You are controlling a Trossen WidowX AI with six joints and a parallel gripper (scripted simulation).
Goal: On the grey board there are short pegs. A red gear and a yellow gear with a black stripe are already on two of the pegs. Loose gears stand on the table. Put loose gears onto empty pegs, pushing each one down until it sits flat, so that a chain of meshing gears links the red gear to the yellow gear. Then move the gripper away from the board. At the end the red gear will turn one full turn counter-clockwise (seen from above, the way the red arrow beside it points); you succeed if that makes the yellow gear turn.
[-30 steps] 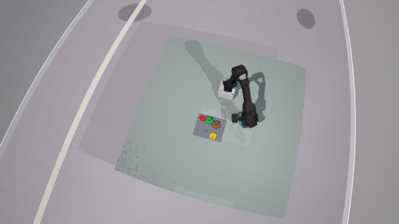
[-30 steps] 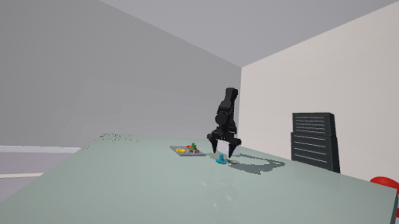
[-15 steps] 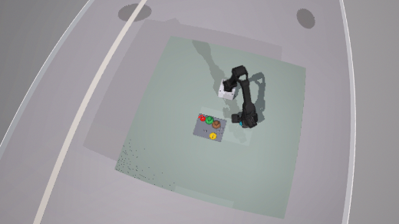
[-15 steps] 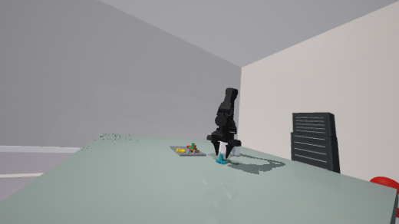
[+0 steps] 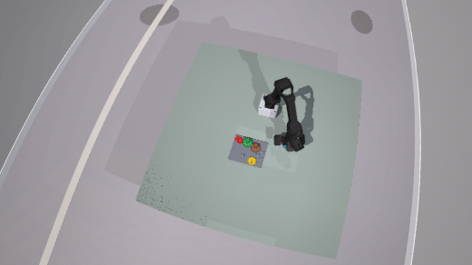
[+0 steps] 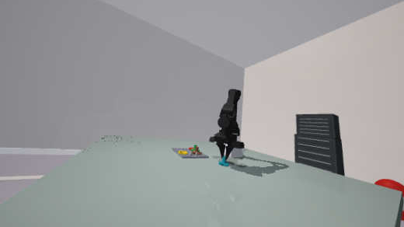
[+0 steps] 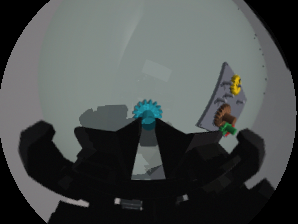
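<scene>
Right now the yellow gear is 140 mm ahead of my gripper tip, 200 mm to the right of it and 10 mm below it. Round my gripper tip: brown gear 50 mm ahead, 190 mm to the right; green gear 20 mm ahead, 250 mm to the right; teal gear 10 mm below.
</scene>
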